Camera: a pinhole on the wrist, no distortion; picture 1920 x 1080 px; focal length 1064.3 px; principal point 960.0 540.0 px. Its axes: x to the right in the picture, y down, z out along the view. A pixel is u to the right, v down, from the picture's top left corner.
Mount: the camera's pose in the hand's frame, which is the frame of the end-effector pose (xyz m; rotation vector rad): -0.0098 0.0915 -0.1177 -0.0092 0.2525 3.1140
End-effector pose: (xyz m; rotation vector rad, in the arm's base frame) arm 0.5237 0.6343 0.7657 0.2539 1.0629 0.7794
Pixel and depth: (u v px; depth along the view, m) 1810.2 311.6 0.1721
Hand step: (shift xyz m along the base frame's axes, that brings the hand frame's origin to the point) -0.0698 0.0197 0.2085
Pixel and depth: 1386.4 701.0 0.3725
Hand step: 0.1355 0.0041 0.2898
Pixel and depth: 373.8 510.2 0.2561
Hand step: 0.0868 0.2097 0.0506
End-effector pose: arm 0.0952 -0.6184 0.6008 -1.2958 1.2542 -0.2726
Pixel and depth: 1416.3 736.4 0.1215
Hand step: -0.0615 0.0811 -0.0411
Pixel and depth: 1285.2 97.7 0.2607
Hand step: -0.0494 0.2174 -0.1771
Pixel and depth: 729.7 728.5 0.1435
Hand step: -0.0113 0.0309 -0.0897
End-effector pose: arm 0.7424 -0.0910 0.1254 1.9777 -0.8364 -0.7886
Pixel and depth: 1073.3 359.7 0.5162
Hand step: -0.3975 -0.2298 0.0662
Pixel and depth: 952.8 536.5 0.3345
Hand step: -0.2072 -0.1507 0.0304
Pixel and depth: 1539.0 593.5 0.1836
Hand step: -0.1438 0.0088 0.0924
